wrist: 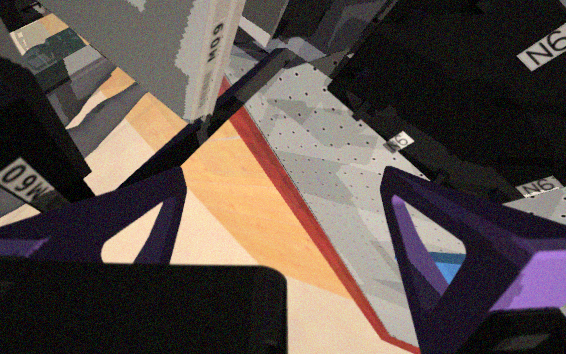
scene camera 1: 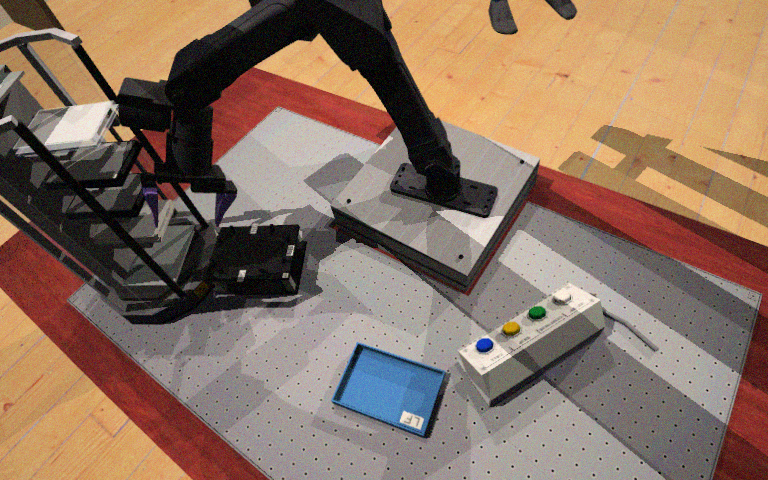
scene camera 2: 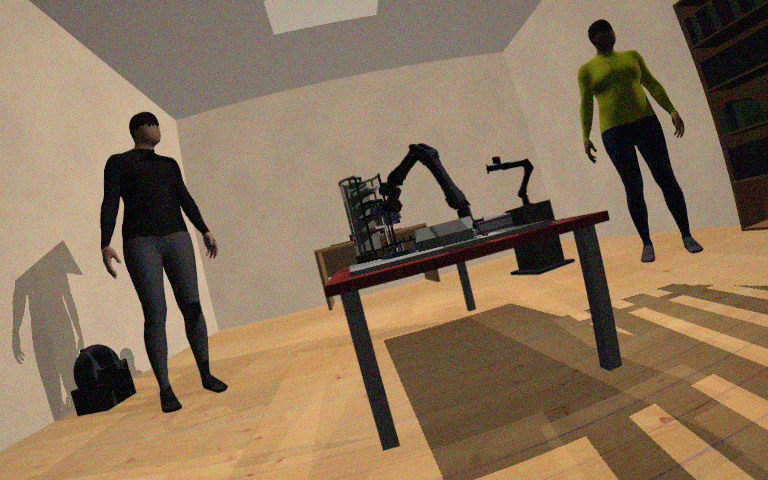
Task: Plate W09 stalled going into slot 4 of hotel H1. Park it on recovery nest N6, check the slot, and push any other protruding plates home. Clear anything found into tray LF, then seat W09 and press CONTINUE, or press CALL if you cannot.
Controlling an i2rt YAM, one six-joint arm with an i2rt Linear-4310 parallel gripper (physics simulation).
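Frame: origin at the arm's base, x right, y back, z down, level; centimetres.
Seen in the pictures: gripper, fingertip midpoint: (wrist: pixel 283 177) (scene camera 1: pixel 187 225) (scene camera 2: pixel 382 224); arm's base at its link origin: (scene camera 1: pixel 443 190).
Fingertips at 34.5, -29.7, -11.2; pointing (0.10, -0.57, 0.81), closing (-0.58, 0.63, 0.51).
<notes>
Offsets run from my fingertips to a thing's top centre, as dx, dy, dz. "spot": to the spot under its first point.
My gripper (scene camera 1: pixel 188 224) (wrist: pixel 283 177) is open and empty, its purple fingers pointing down between the hotel and the nest. The hotel (scene camera 1: pixel 141 318) (wrist: pixel 165 152) stands at the left in scene view 1. A pale plate {spot: +5.9, +0.8, +0.7} (wrist: pixel 215 55) with a sideways label, apparently W09, is upper left of the fingertips in the wrist view. A dark piece with a label {spot: +6.2, +1.5, -6.8} (wrist: pixel 22 185) lies behind the left finger. The black nest N6 {-5.8, +4.5, +9.6} (scene camera 1: pixel 257 254) (wrist: pixel 450 90) stands beside the hotel. The blue tray LF {-39.1, -8.0, +15.4} (scene camera 1: pixel 385 379) (wrist: pixel 449 270) shows no object inside. Slot 4's inside is hidden.
The button box {-57.7, +6.6, +8.8} (scene camera 1: pixel 532 350) has blue, yellow, green and white buttons. The arm's grey base block (scene camera 1: pixel 492 158) is behind the nest. A white-topped plate {+9.2, -1.2, -21.3} (scene camera 1: pixel 82 124) sits high in the hotel near the arm's wrist. Hotel posts are close to the left finger. Two people stand near the table (scene camera 2: pixel 566 223).
</notes>
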